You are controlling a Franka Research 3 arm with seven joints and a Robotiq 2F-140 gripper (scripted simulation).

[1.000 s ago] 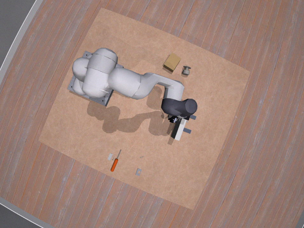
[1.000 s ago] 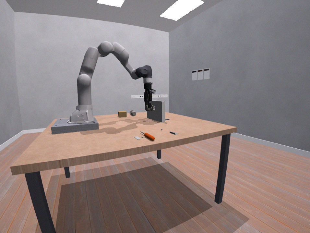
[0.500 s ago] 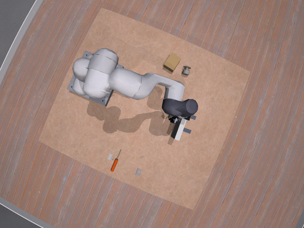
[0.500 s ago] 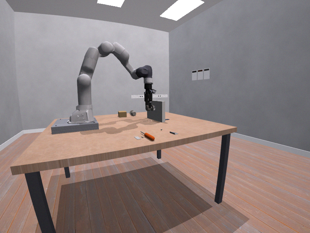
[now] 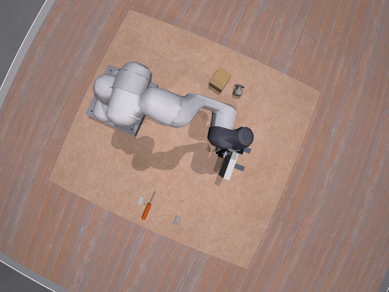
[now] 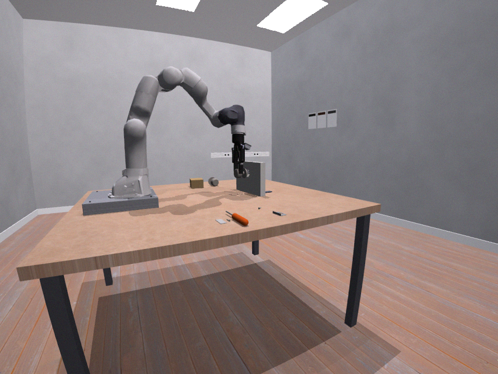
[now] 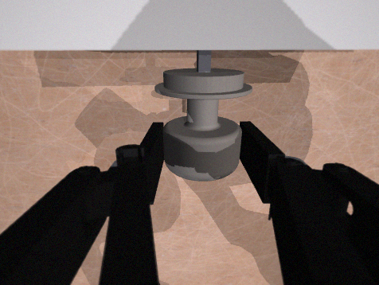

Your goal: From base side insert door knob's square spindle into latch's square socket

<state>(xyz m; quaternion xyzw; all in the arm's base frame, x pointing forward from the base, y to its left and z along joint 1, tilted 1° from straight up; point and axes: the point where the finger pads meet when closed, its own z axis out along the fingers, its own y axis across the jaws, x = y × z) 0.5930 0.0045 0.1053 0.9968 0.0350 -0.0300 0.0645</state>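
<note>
The wood slab lies 8 cm ahead of my hand and 4 cm below it.
</note>
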